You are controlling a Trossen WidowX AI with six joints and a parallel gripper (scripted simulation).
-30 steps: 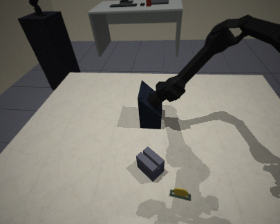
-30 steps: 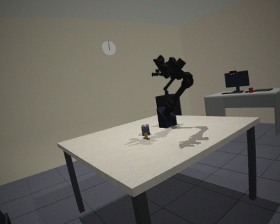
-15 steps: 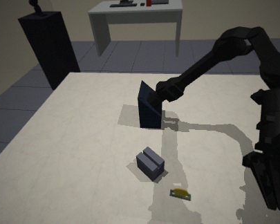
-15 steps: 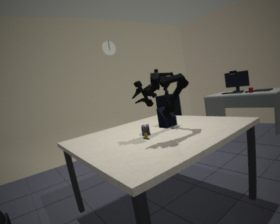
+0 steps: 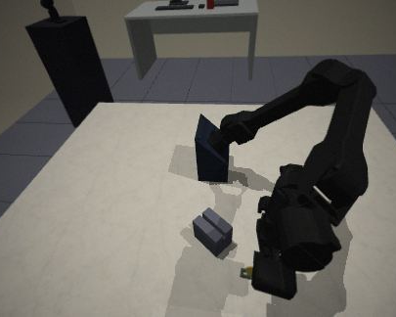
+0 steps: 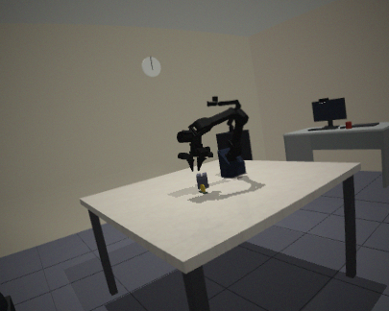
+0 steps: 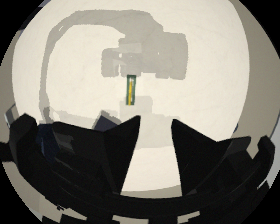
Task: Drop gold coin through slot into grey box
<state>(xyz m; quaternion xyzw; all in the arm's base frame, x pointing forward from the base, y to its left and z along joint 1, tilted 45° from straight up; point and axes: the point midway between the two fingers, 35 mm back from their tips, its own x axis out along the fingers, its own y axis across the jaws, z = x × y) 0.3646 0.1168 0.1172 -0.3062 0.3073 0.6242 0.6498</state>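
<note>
Now: the gold coin 100 mm below my gripper tip, 30 mm behind it and 10 mm to the right of it.
</note>
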